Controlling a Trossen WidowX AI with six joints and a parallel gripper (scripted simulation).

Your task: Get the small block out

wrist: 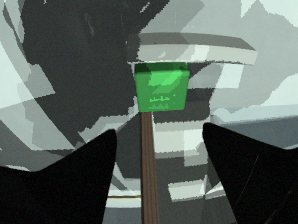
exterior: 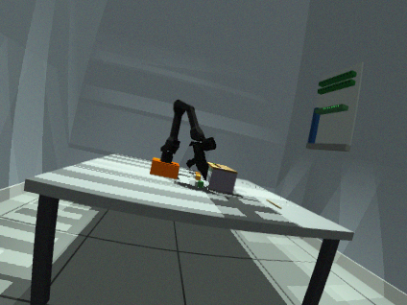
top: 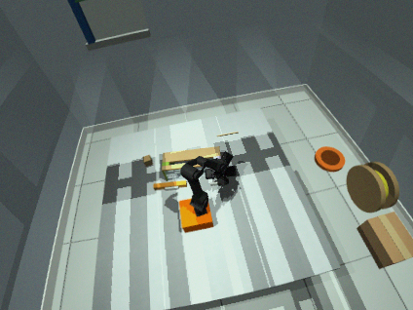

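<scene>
Now: the green block 20 mm behind my gripper tip, 10 mm to the left of it and 30 mm below it. From my gripper tip the other things lie so: tan block 340 mm ahead, 440 mm to the left, 20 mm below; thin stick 350 mm ahead, 200 mm to the right, 50 mm below; box 110 mm ahead, 160 mm to the left, 10 mm above.
</scene>
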